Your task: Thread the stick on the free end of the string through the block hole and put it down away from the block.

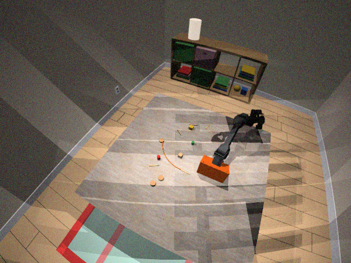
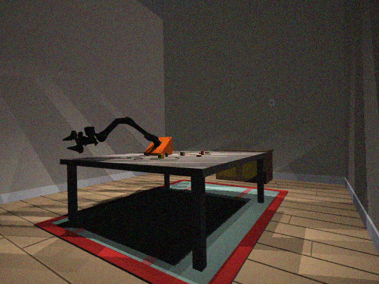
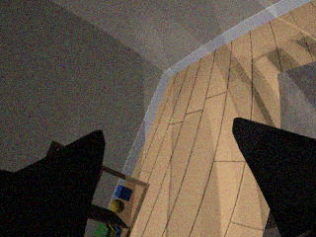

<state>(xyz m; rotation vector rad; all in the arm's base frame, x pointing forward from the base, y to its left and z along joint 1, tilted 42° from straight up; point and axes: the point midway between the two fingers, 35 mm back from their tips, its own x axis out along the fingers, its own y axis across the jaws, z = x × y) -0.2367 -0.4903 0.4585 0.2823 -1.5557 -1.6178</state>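
Now: gripper tip 72 cm to the right of the wooden block, 54 cm short of it and 10 cm above it. The rest, counted from my gripper tip: yellow cube 59 cm ahead, 41 cm to the left, 10 cm below; small green object 56 cm to the left, 51 cm ahead, 10 cm below; round wooden button 75 cm ahead, 67 cm to the left, 11 cm below.
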